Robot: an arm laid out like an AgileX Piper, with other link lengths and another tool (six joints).
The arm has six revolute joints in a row. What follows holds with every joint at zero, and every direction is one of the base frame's.
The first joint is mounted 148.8 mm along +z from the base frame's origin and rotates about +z.
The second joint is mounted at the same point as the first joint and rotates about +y.
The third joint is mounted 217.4 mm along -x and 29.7 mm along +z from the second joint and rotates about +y.
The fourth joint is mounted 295 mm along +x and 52 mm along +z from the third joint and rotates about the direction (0.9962, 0, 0.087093).
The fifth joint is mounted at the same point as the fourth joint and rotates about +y.
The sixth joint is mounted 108.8 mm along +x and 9.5 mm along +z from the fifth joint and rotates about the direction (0.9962, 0, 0.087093).
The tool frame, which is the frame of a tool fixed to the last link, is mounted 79.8 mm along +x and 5 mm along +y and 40.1 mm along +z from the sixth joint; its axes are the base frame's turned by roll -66.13, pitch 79.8 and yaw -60.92 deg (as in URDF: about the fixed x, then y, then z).
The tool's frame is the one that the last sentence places.
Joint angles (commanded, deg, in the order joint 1, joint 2, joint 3, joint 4, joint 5, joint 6), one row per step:
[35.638, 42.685, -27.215, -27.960, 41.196, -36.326]
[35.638, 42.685, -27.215, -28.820, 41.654, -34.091]
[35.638, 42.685, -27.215, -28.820, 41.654, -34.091]
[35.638, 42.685, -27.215, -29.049, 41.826, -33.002]
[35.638, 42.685, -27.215, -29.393, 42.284, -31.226]
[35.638, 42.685, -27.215, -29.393, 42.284, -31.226]
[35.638, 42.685, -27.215, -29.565, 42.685, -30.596]
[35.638, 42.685, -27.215, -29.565, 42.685, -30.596]
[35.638, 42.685, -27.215, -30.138, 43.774, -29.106]
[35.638, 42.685, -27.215, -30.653, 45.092, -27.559]
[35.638, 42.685, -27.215, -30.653, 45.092, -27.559]
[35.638, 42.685, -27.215, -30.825, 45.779, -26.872]
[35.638, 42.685, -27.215, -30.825, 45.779, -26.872]
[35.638, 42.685, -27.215, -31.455, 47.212, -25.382]
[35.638, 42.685, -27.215, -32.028, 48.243, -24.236]
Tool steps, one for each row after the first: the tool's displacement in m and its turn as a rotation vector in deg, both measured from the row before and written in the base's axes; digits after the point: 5 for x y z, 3 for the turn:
[0.00142, -0.00233, 0.00043, 0.603, 0.063, -1.642]
[0.00000, 0.00000, 0.00000, 0.000, 0.000, 0.000]
[0.00053, -0.00075, 0.00022, 0.477, 0.096, -0.812]
[0.00064, -0.00164, -0.00001, 0.698, 0.278, -1.418]
[0.00000, 0.00000, 0.00000, 0.000, 0.000, 0.000]
[0.00002, -0.00125, -0.00045, 0.069, 0.221, -0.611]
[0.00000, 0.00000, 0.00000, 0.000, 0.000, 0.000]
[0.00009, -0.00359, -0.00120, -0.055, 0.497, -1.497]
[-0.00024, -0.00414, -0.00158, -0.108, 0.647, -1.682]
[0.00000, 0.00000, 0.00000, 0.000, 0.000, 0.000]
[-0.00031, -0.00203, -0.00090, -0.064, 0.372, -0.815]
[0.00000, 0.00000, 0.00000, 0.000, 0.000, 0.000]
[-0.00031, -0.00471, -0.00157, -0.319, 0.593, -1.710]
[-0.00005, -0.00362, -0.00092, -0.279, 0.330, -1.278]

